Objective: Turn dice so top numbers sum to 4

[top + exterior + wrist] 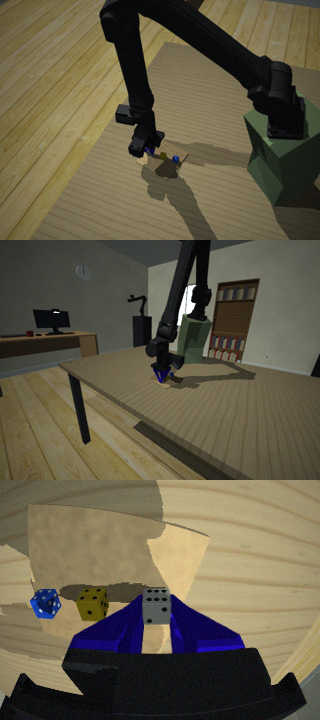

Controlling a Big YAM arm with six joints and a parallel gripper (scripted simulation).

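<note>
Now: the white die right at my hand. From my hand the other things lie so: tan mat: 50 mm behind, 20 mm below; blue die: 100 mm behind; yellow die: 50 mm behind.
</note>
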